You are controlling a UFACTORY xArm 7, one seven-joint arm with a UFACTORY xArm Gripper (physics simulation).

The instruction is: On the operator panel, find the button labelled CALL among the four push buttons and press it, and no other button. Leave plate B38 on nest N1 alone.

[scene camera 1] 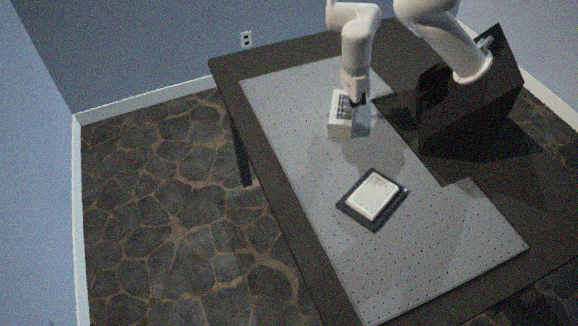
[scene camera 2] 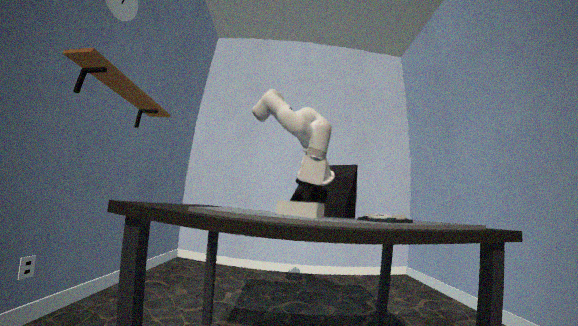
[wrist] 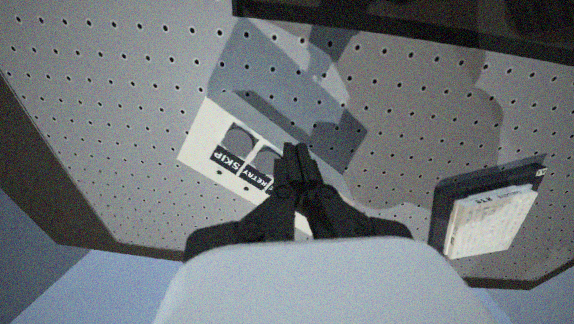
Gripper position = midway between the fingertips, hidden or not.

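Plate B38 (scene camera 1: 370, 198), (wrist: 487, 222). Operator panel (scene camera 1: 338, 127), (scene camera 2: 293, 208), (wrist: 203, 150). Dark nest (scene camera 1: 395, 200). The gripper (scene camera 2: 304, 200), (scene camera 1: 355, 104).
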